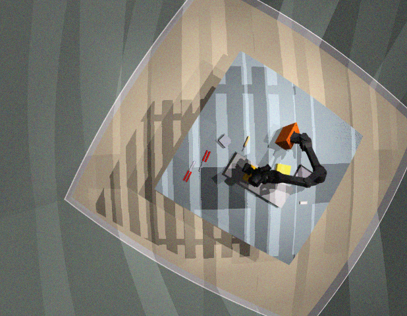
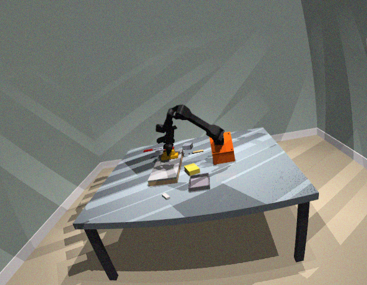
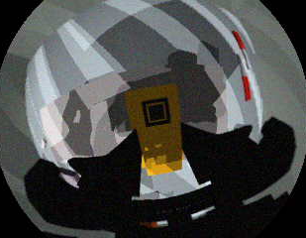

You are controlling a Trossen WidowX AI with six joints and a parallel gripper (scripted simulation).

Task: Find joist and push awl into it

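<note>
The dark grey tray is 40 cm to the left of my gripper tip, 26 cm behind it and 5 cm below it. Round my gripper tip: square window: 3 cm above, 2 cm ahead; awl: 16 cm behind, 15 cm to the right, 6 cm below; yellow stud finder: 2 cm above, 1 cm ahead.
</note>
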